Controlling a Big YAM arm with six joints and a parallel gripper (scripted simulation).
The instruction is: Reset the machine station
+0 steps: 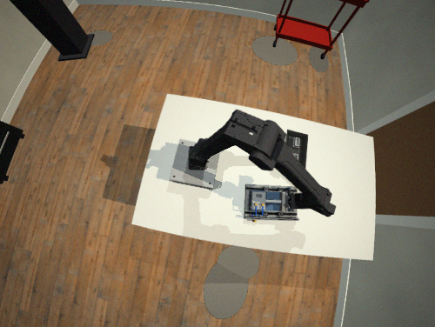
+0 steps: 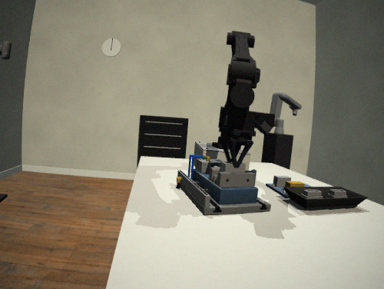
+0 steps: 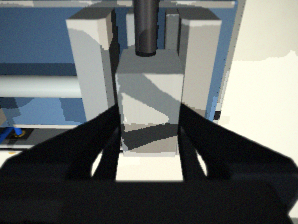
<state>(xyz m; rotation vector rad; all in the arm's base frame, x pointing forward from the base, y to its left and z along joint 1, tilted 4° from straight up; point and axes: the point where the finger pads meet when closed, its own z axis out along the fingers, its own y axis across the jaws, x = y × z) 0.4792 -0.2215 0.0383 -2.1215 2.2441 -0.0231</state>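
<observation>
My hand is 5 cm to the right of the dark rod and 3 cm above it. From my hand the other things lie so: yellow brass blank (4 cm behind, 28 cm to the left, 9 cm below); then light cylinder (9 cm behind, 4 cm below); then vise (7 cm behind, 8 cm below).
</observation>
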